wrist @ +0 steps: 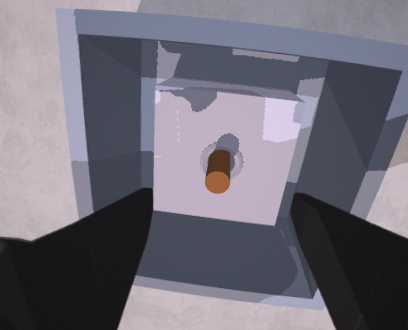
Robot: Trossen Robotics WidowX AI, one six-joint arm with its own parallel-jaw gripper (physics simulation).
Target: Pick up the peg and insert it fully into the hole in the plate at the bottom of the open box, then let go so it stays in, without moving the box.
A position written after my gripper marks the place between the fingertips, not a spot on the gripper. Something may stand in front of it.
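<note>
Visible: a brown peg (217,180); a pale plate (259,126); a blue-grey box (110,64); and my gripper (223,200).
</note>
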